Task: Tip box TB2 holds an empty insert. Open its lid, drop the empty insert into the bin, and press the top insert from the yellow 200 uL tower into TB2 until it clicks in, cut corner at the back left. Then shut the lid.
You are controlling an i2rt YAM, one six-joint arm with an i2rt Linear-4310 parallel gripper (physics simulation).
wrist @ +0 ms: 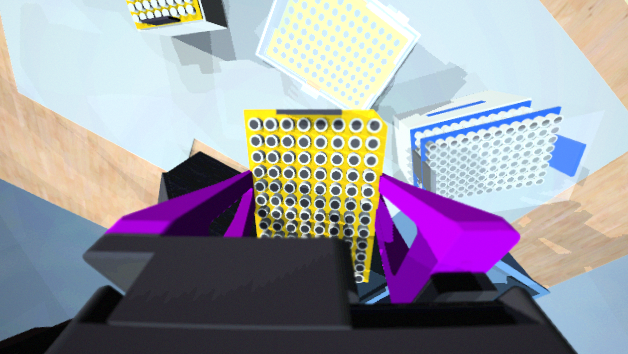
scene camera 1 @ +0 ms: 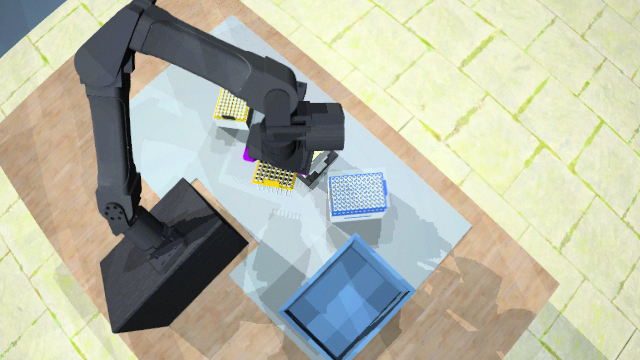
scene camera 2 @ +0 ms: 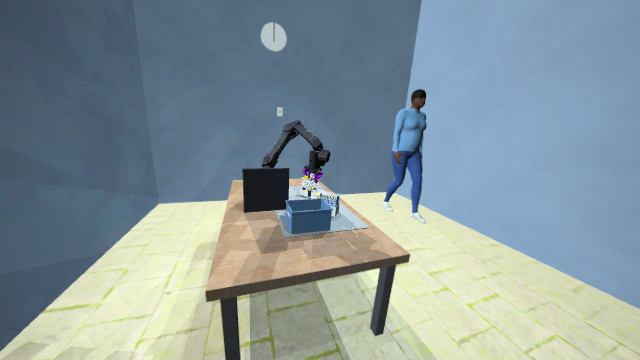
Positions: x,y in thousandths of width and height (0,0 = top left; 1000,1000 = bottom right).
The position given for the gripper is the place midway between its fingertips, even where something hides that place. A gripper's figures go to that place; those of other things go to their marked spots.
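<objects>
A yellow tip tower (scene camera 1: 355,338) stands 103 cm from the lens; a blue bin (scene camera 1: 557,812), 96 cm from the lens; the gripper (scene camera 1: 438,440), 84 cm from the lens.
</objects>
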